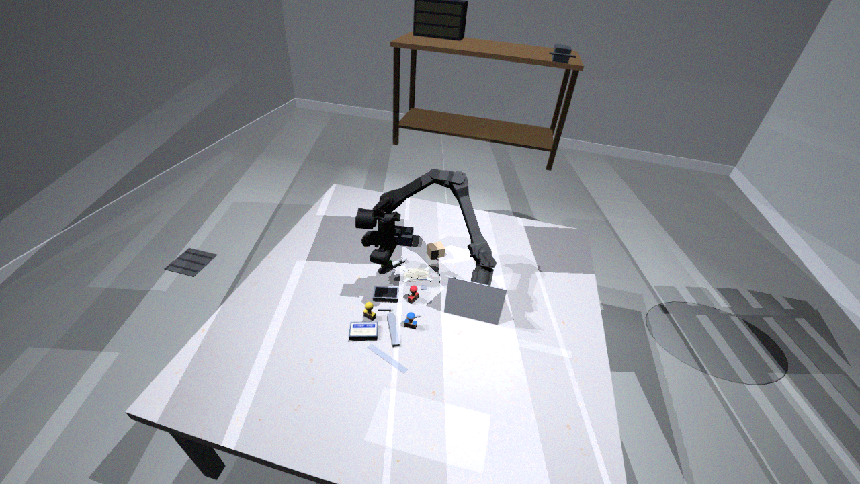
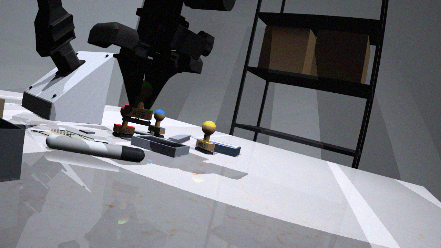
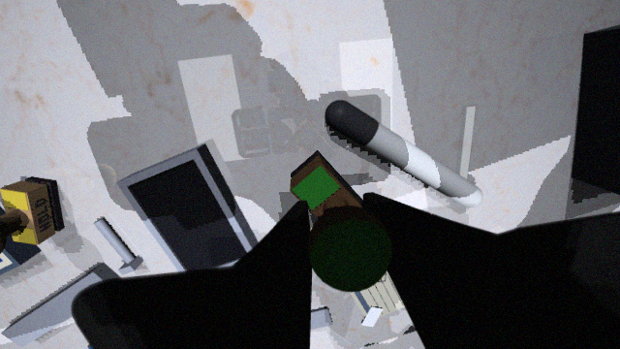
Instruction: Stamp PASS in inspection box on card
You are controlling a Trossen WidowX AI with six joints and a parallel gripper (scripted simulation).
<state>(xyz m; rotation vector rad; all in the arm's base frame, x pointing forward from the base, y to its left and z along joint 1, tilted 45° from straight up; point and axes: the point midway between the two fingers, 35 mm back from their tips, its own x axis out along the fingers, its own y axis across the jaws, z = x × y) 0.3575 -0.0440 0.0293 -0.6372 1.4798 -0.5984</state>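
My gripper tip is 30 mm past the ink pad, 90 mm to the right of it and 70 mm above it. Round my gripper tip: cream card 110 mm behind, 50 mm to the right, 70 mm below; red stamp 130 mm behind, 80 mm to the left, 50 mm below; green stamp right at my gripper tip.
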